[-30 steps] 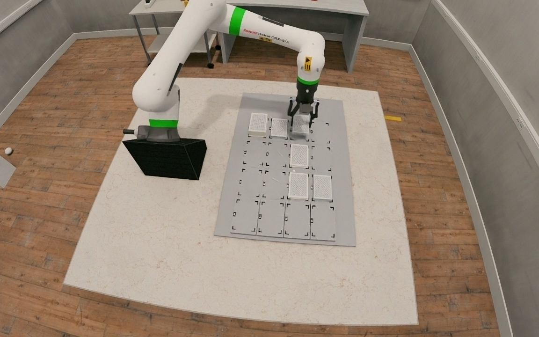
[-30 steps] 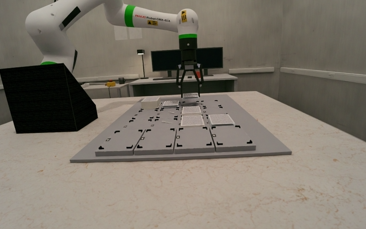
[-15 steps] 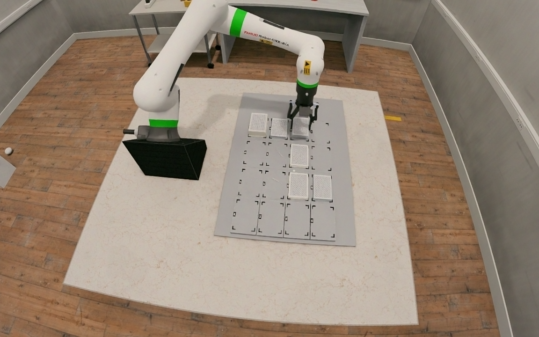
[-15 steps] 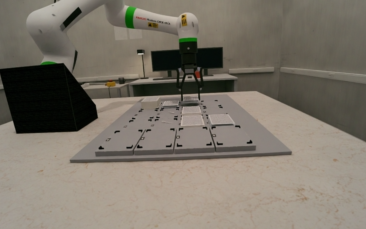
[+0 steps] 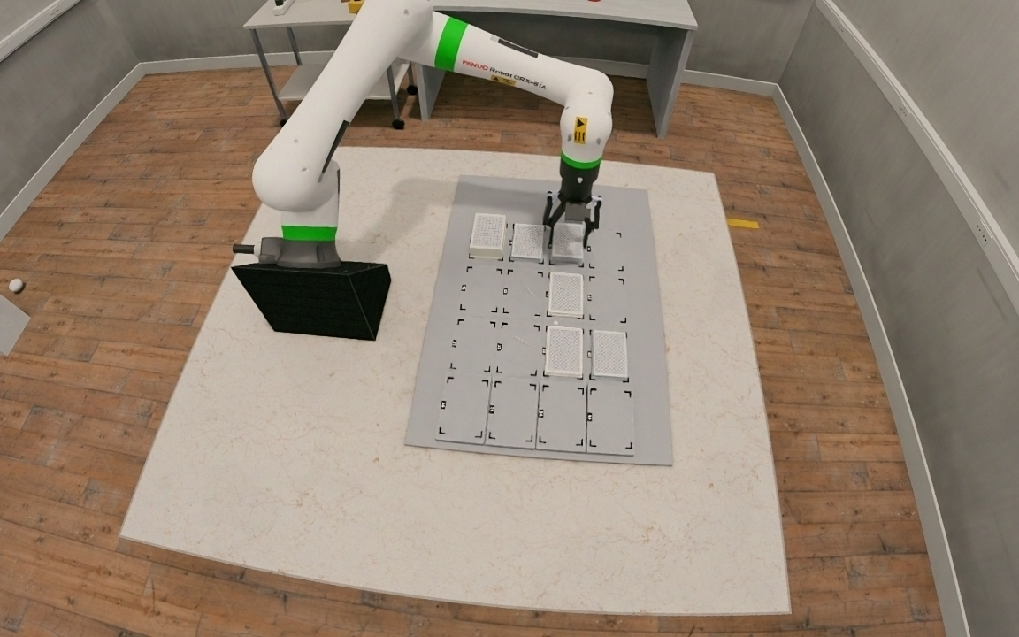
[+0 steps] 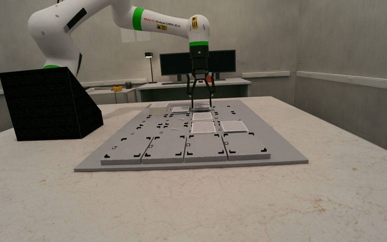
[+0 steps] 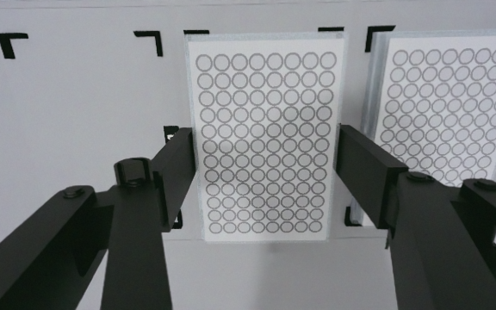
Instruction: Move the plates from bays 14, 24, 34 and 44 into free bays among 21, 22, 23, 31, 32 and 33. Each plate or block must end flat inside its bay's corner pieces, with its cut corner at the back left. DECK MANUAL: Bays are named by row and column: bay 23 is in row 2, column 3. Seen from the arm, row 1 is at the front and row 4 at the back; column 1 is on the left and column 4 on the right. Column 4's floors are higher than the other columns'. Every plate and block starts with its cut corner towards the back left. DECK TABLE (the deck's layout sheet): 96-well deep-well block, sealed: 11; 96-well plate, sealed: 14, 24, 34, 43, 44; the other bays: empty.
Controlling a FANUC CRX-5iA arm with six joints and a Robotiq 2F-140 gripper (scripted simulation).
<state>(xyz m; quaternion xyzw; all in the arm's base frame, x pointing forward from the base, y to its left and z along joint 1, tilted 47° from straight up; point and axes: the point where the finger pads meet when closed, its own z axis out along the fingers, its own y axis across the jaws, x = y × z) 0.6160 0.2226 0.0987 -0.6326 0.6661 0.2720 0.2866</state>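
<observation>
The white square lies 40 mm below my hand and 10 mm to the right of it. Round my hand: white peg 250 mm to the right, 40 mm below, 30 mm behind; white deep-well block 210 mm behind, 20 mm below, 10 mm to the left; white stray piece 160 mm to the right, 100 mm behind, 40 mm below.
</observation>
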